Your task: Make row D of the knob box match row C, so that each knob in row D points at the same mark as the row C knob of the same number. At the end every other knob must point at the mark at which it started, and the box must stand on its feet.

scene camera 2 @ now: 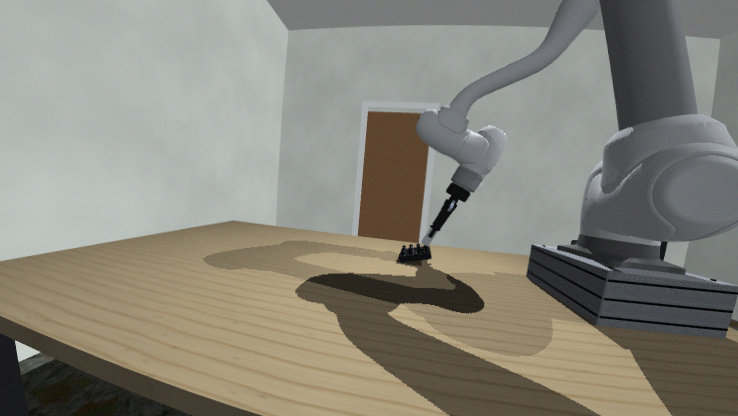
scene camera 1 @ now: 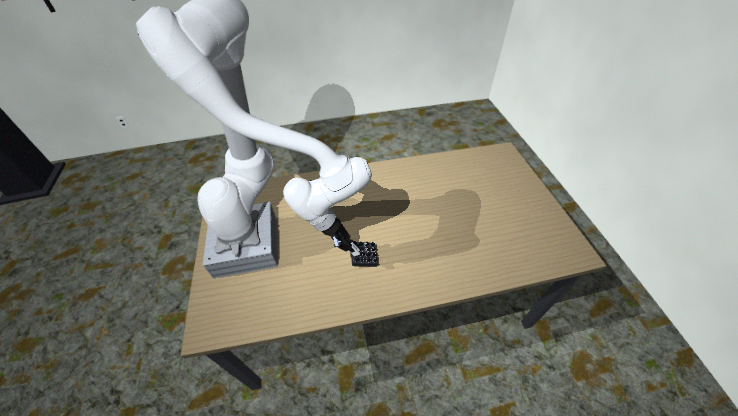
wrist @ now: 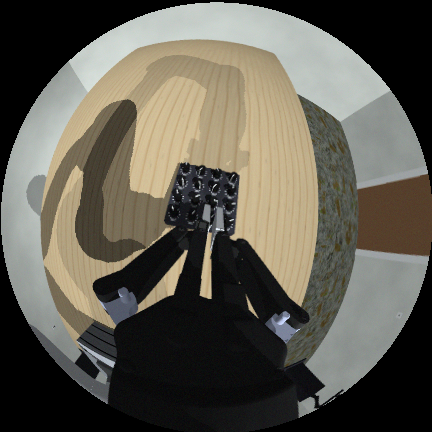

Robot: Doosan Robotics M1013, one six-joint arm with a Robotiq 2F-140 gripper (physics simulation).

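Note:
The black knob box is at the near middle of the table, its knobs upward in several rows. In scene camera 2 it looks slightly tilted, with its right end higher; whether all its feet touch the table I cannot tell. My gripper leans over the box, its pale fingertips closed narrowly on a knob in the row nearest the gripper, third from the left in the wrist view. The fingers partly hide that knob and its neighbours. Row letters, numbers and marks are too small to read.
The wooden table carries the arm's grey base block. The arm arches above the table and casts dark shadows on it. A wall and a brown door stand beyond the table.

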